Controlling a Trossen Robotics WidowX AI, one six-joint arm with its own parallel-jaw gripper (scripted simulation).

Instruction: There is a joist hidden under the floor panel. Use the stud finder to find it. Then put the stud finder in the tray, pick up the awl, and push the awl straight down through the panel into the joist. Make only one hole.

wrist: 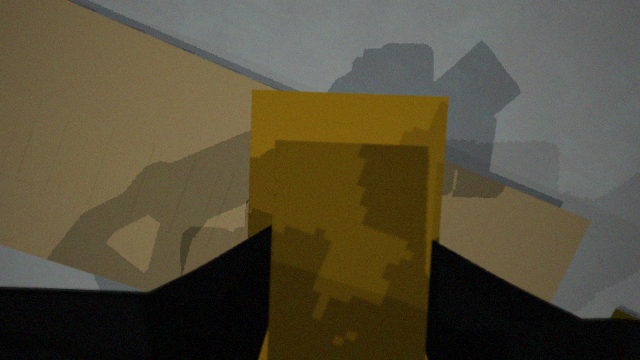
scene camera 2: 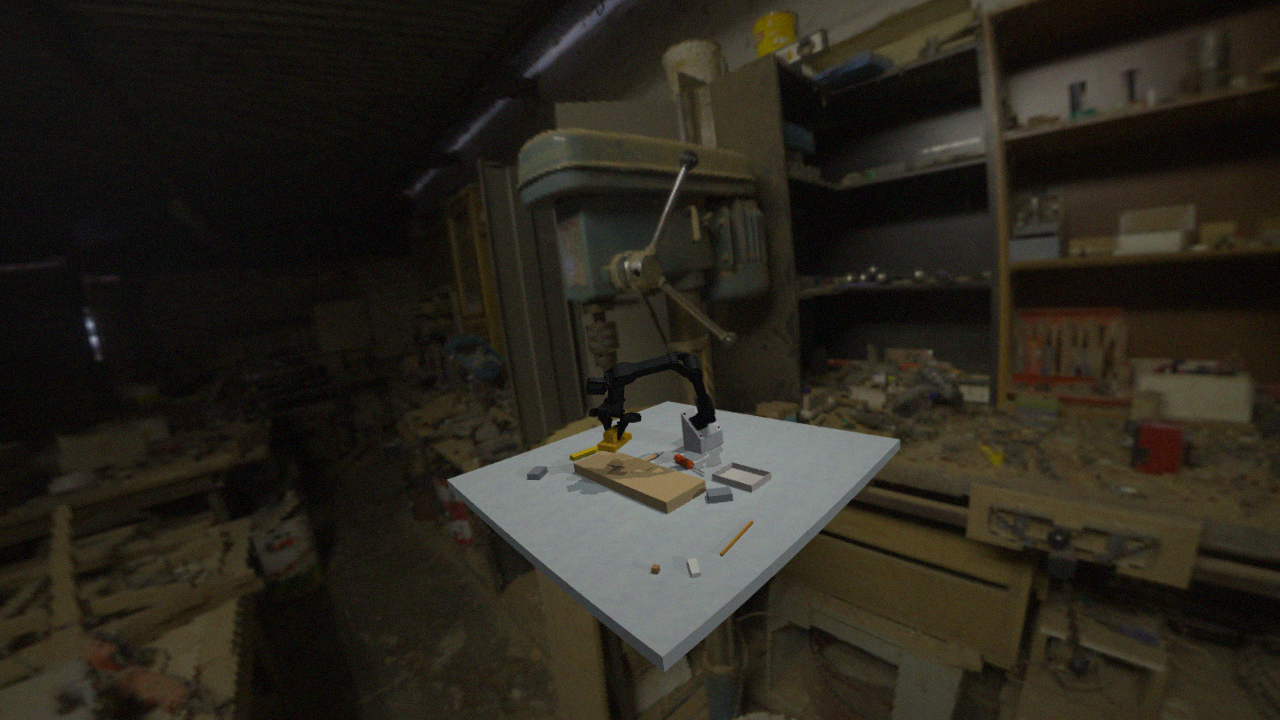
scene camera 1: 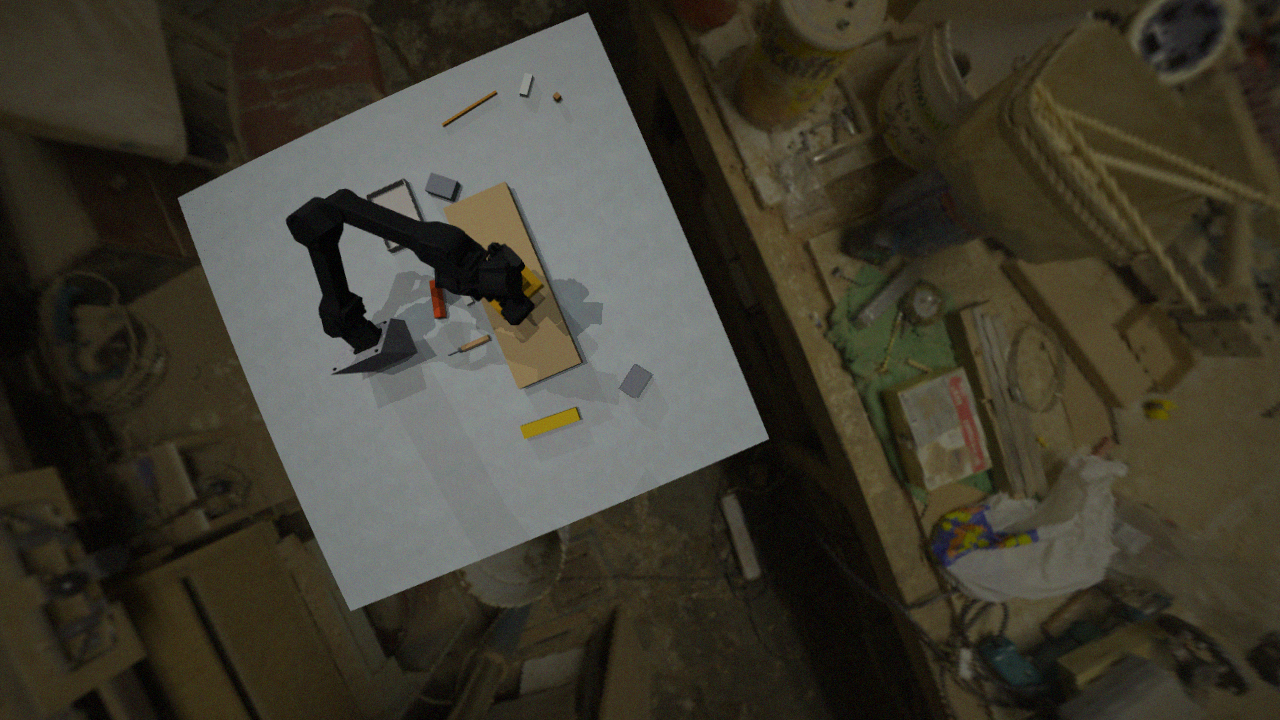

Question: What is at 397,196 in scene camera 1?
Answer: A tray.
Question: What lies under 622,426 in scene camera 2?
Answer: The gripper.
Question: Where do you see a yellow bar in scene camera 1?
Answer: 566,417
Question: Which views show the gripper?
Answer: The wrist view, scene camera 2 and scene camera 1: all of them.
